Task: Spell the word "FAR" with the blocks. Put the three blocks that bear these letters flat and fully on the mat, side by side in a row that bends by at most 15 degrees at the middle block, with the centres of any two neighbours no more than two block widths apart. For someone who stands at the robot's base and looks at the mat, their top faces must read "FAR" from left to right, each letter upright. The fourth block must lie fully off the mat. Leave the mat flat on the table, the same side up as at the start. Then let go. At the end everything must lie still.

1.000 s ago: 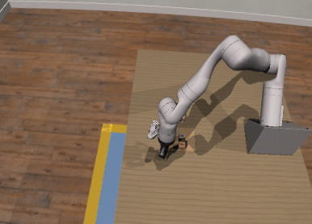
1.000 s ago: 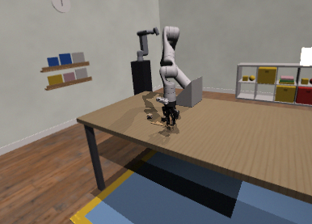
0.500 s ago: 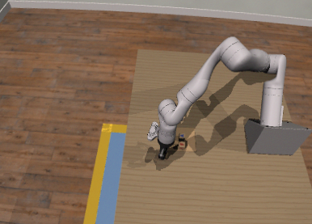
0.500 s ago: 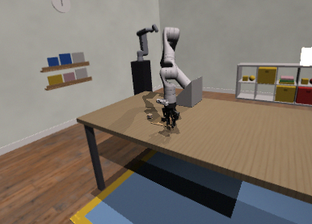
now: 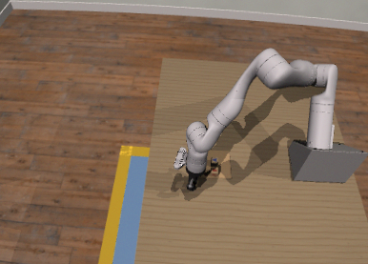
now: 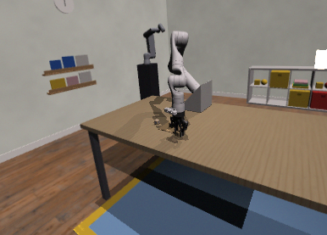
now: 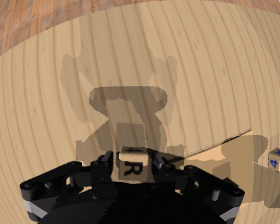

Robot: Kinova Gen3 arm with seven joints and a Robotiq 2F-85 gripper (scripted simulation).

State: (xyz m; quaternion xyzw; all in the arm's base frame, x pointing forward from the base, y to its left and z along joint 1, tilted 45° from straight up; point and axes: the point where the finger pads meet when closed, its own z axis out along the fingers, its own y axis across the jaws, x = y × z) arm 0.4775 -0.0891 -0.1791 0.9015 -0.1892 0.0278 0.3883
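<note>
Now: the R block 1 cm below my hand. The rest, counted from my hand: tan mat (10 cm to the right, 10 cm behind, 2 cm below).
</note>
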